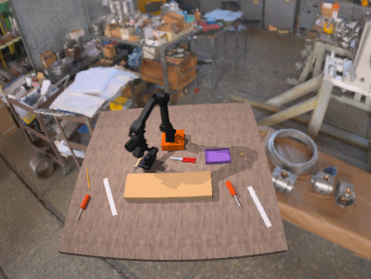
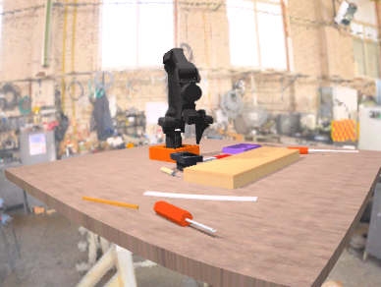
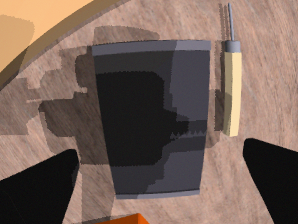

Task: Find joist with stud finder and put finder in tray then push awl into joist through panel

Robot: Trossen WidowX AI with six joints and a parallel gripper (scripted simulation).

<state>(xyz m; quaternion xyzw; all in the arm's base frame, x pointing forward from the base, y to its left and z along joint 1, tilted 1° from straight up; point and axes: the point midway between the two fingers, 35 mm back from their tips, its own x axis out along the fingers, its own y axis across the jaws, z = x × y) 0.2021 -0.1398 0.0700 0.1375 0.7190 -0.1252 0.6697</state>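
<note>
Right now the black stud finder is 2 cm behind my gripper tip, 1 cm to the left of it and 8 cm below it. The rest, counted from my gripper tip: purple tray: 7 cm behind, 46 cm to the left, 7 cm below; awl: 1 cm ahead, 8 cm to the right, 8 cm below; yellow pencil: 12 cm ahead, 41 cm to the right, 8 cm below.
</note>
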